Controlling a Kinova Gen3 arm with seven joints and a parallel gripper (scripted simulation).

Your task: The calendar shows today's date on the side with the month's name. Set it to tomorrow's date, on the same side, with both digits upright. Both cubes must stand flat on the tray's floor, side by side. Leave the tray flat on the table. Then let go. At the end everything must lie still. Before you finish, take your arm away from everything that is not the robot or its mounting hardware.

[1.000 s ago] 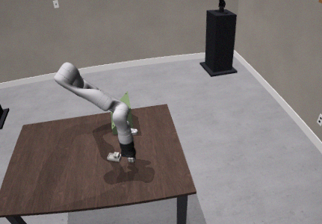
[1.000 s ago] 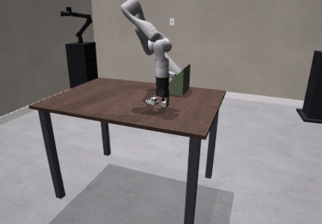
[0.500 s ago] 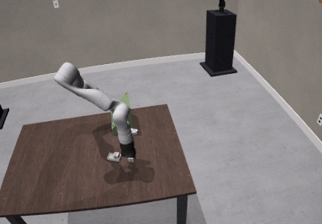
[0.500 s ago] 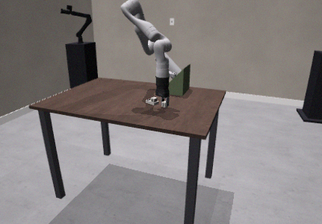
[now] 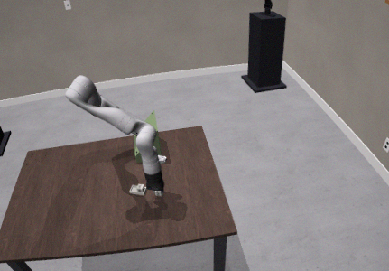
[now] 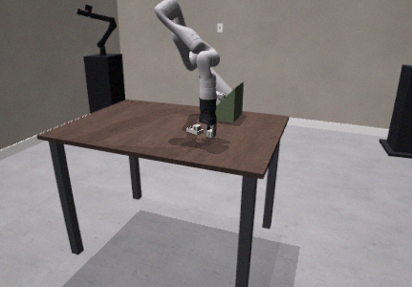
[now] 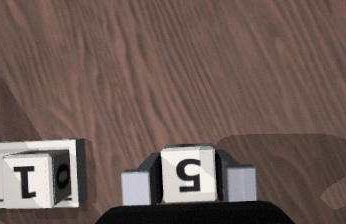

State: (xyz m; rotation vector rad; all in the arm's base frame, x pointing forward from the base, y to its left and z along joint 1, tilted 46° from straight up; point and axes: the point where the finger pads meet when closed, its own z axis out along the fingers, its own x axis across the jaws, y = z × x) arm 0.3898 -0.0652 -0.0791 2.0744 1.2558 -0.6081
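The digit cube lies 10 mm below my hand. Also, from my hand: white calendar tray: 50 mm behind, 100 mm to the right, 20 mm below; then white cube: 40 mm behind, 80 mm to the right, 10 mm below.
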